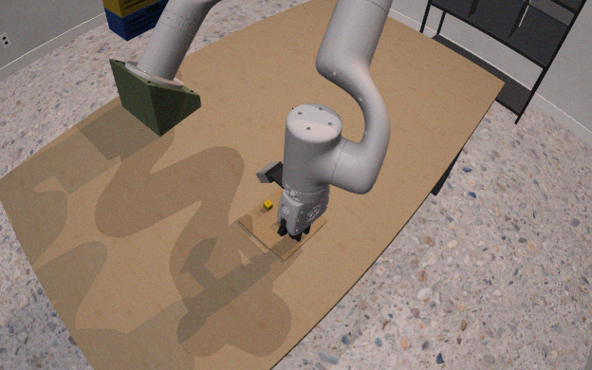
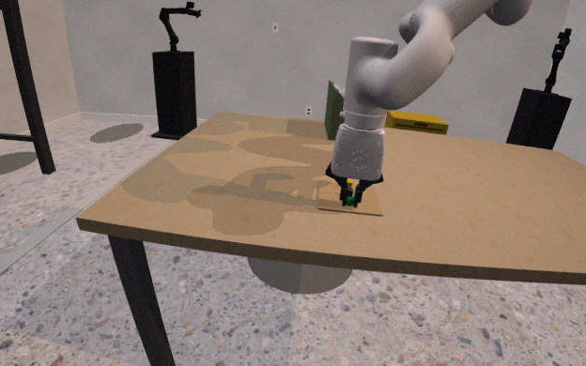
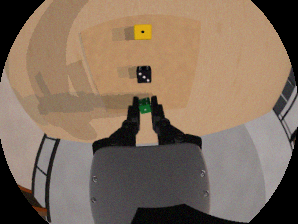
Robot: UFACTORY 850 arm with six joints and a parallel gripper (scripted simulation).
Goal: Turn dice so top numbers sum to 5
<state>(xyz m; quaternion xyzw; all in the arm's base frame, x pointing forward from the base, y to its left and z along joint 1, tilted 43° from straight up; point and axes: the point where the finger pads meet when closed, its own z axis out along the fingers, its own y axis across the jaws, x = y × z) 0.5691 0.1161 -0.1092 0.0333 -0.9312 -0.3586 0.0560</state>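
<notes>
Now: the green die 10 mm below my hand. From my hand the other things lie so: tan mat 50 mm behind, 30 mm below; black die 50 mm behind, 20 mm below; yellow die 100 mm behind, 20 mm below.
</notes>
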